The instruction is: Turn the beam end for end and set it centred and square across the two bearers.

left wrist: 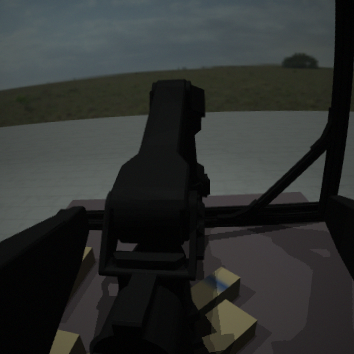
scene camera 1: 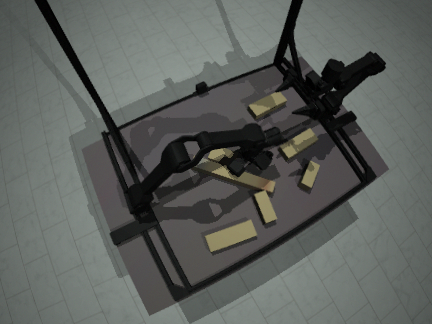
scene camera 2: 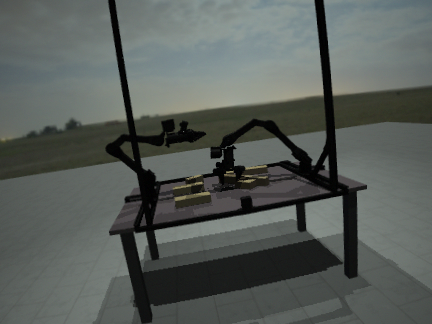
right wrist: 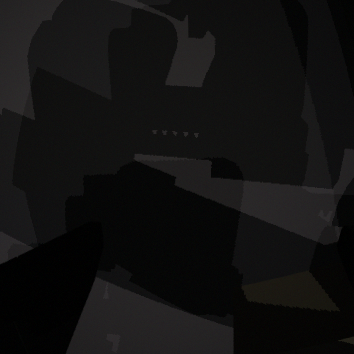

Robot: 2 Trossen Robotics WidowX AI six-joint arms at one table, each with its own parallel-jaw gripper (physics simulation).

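Frame: origin at the left arm's base, x down, y left, z ahead, level; centimetres.
Where they show: left gripper, fingertip midpoint: (left wrist: 208, 213) (scene camera 1: 283, 101) (scene camera 2: 205, 133); right gripper, fingertip midpoint: (scene camera 1: 245, 159) (scene camera 2: 230, 184) (right wrist: 224, 237); left arm's base, origin of the base link: (scene camera 1: 324, 113); right arm's base, origin of the base link: (scene camera 1: 139, 205) (scene camera 2: 305, 171).
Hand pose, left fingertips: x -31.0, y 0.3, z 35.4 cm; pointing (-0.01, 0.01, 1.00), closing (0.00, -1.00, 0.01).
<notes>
Each offset is from my left fingertips to the top centre of the thing. "*": to the spot under its first point.
The beam {dx +28.5, dy +5.7, dz +18.7 cm} (scene camera 1: 251, 178) is a long tan plank with a bluish left end and a reddish right end. It lies slantwise near the table's middle. Its left part rests by a small tan block {dx +29.1, dy -3.1, dz +18.2 cm} (scene camera 1: 219, 153), and its right end is beside another block {dx +27.9, dy +22.7, dz +14.5 cm} (scene camera 1: 265, 202). My right gripper (scene camera 1: 249, 162) (scene camera 2: 229, 176) is open, low over the beam's middle, with a finger on each side. My left gripper (scene camera 1: 292, 99) (scene camera 2: 195, 134) is open and empty, high above the table's far right edge. In the left wrist view a tan piece with a blue mark {* dx +28.6, dy -3.5, dz +26.3 cm} (left wrist: 215, 286) shows behind the right arm. The right wrist view is too dark to read.
Loose tan blocks lie at the back right (scene camera 1: 267, 104), the right middle (scene camera 1: 298, 143), the right (scene camera 1: 310, 174) and the front {* dx +29.2, dy +25.8, dz +30.7 cm} (scene camera 1: 231, 235). A black frame (scene camera 1: 247, 257) edges the table, with upright posts at the corners.
</notes>
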